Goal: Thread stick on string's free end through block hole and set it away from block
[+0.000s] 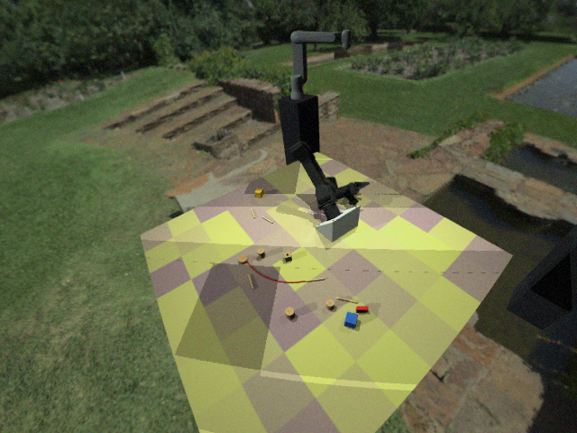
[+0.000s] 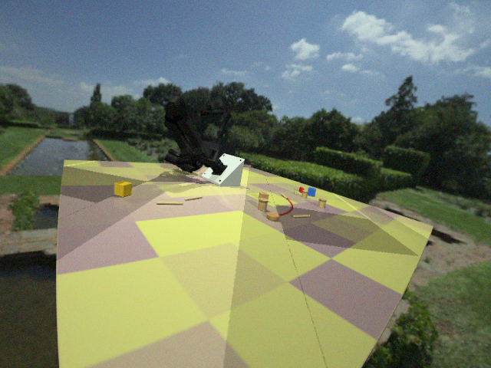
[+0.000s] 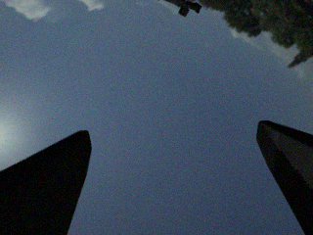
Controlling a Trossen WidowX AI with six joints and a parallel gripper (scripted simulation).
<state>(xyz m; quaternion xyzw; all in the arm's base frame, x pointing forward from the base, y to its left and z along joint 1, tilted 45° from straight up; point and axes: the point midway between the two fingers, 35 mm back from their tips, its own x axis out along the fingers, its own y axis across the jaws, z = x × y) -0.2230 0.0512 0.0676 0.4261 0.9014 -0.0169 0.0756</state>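
My gripper tip is 620 mm short of the wooden cylinder, 130 mm to the left of it and 100 mm above it. The rest, counted from my gripper tip: wooden block (550 mm ahead, 30 mm to the right, 110 mm below); then yellow cube (350 mm ahead, 500 mm to the right, 100 mm below); then red piece (520 mm ahead, 340 mm to the left, 110 mm below).
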